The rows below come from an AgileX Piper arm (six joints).
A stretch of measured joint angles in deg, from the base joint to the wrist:
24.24 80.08 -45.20 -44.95 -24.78 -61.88
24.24 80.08 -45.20 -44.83 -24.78 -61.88
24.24 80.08 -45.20 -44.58 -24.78 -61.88
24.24 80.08 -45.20 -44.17 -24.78 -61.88
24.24 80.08 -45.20 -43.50 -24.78 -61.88
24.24 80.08 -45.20 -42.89 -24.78 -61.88
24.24 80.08 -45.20 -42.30 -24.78 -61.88
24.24 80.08 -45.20 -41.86 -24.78 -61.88
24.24 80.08 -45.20 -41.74 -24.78 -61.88
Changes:
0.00 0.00 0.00 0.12 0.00 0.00
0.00 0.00 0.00 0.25 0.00 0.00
0.00 0.00 0.00 0.41 0.00 0.00
0.00 0.00 0.00 0.67 0.00 0.00
0.00 0.00 0.00 0.61 0.00 0.00
0.00 0.00 0.00 0.59 0.00 0.00
0.00 0.00 0.00 0.44 0.00 0.00
0.00 0.00 0.00 0.12 0.00 0.00

